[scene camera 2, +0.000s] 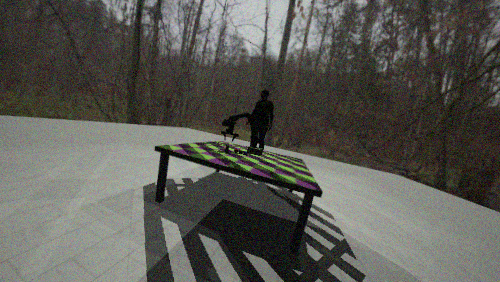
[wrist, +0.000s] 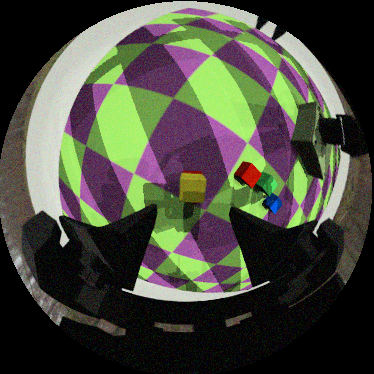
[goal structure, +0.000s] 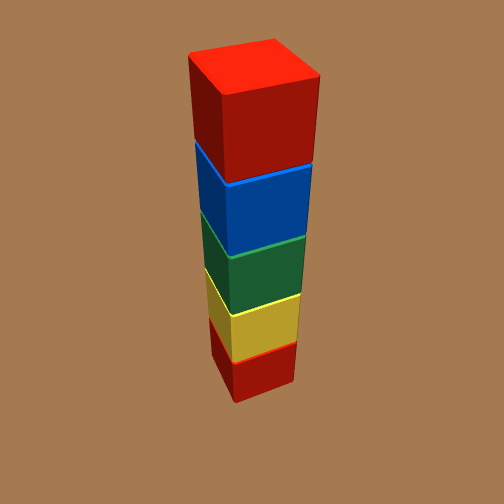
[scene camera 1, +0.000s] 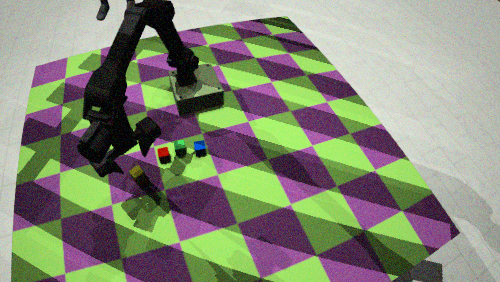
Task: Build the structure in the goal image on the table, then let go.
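Where they show: gripper, between the fingertips: [scene camera 2: 228, 141] [wrist: 194, 210] [scene camera 1: 133, 164]; arm's base, origin of its link: [scene camera 2: 254, 147] [wrist: 322, 129] [scene camera 1: 185, 78].
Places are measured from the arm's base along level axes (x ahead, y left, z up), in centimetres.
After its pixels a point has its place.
A yellow block [scene camera 1: 136, 171] @(x 30.7, y -24.0, z -0.7 cm) [wrist: 193, 187] @(x 30.2, y -24.0, z -0.7 cm) sits on top of a second red block [wrist: 192, 173] @(x 29.1, y -24.6, z -3.2 cm); in the wrist view a thin strip of that red block shows behind the yellow one, and in scene camera 1 it is dark in shadow. My gripper [scene camera 1: 132, 163] @(x 31.0, y -23.8, z 3.4 cm) [wrist: 194, 210] @(x 31.0, y -23.8, z 3.4 cm) is open and empty, with its fingers apart above the yellow block. A red block [scene camera 1: 163, 154] @(x 25.6, y -15.2, z -3.9 cm) [wrist: 248, 174] @(x 24.8, y -15.9, z -4.0 cm), a green block [scene camera 1: 180, 146] @(x 24.7, y -9.5, z -3.9 cm) [wrist: 267, 184] @(x 24.1, y -10.5, z -3.9 cm) and a blue block [scene camera 1: 200, 148] @(x 27.6, y -4.1, z -4.0 cm) [wrist: 273, 203] @(x 26.4, y -5.4, z -4.0 cm) stand in a loose row nearer the arm's base. In scene camera 2 the blocks are too small to tell apart.
The arm's grey base box [scene camera 1: 200, 102] @(x 10.0, y 2.0, z -3.3 cm) [wrist: 306, 131] @(x 6.5, y -5.6, z -2.4 cm) stands behind the row of blocks on the green and purple checkered table [scene camera 1: 270, 230] @(x 57.8, y 4.6, z -7.2 cm) [scene camera 2: 235, 172] @(x 85.3, y 3.2, z -9.8 cm). A person [scene camera 2: 261, 117] stands behind the table. Shadows lie over much of the tabletop.
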